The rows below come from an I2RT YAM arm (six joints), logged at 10 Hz.
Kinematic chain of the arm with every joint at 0, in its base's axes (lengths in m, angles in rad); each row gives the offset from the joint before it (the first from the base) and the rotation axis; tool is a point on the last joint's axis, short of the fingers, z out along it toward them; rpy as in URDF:
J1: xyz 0 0 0.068 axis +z
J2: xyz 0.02 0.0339 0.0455 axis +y
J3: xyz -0.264 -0.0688 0 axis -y
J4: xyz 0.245 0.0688 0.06 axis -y
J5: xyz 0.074 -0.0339 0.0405 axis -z
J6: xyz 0.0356 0 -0.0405 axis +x
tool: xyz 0 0 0 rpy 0 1.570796 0
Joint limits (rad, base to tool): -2.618..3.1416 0..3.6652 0..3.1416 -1.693..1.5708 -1.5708..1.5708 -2.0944..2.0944
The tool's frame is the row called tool.
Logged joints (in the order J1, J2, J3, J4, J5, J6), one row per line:
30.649, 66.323, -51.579, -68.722, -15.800, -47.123
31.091, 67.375, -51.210, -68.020, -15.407, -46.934
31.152, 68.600, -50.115, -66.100, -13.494, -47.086
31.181, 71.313, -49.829, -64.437, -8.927, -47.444
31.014, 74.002, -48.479, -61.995, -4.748, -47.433
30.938, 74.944, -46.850, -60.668, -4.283, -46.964
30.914, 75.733, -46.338, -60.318, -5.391, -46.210
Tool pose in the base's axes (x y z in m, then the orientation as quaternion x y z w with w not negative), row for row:
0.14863, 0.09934, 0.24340, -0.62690, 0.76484, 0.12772, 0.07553
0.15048, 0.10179, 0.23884, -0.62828, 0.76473, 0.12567, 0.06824
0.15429, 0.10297, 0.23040, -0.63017, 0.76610, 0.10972, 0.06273
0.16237, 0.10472, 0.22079, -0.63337, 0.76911, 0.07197, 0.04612
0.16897, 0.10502, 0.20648, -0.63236, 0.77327, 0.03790, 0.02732
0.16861, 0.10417, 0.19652, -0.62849, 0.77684, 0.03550, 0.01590
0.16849, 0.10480, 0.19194, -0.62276, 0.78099, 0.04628, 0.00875
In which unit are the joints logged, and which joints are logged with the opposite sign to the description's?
The joints are logged in degrees. Opposite sign: J3.
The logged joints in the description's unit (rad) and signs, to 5 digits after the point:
0.53493, 1.15755, 0.90022, -1.19943, -0.27576, -0.82245
0.54264, 1.17592, 0.89378, -1.18717, -0.26890, -0.81915
0.54370, 1.19730, 0.87467, -1.15366, -0.23551, -0.82181
0.54421, 1.24465, 0.86968, -1.12464, -0.15581, -0.82805
0.54130, 1.29158, 0.84612, -1.08202, -0.08287, -0.82786
0.53997, 1.30802, 0.81769, -1.05886, -0.07475, -0.81968
0.53955, 1.32179, 0.80875, -1.05275, -0.09409, -0.80652

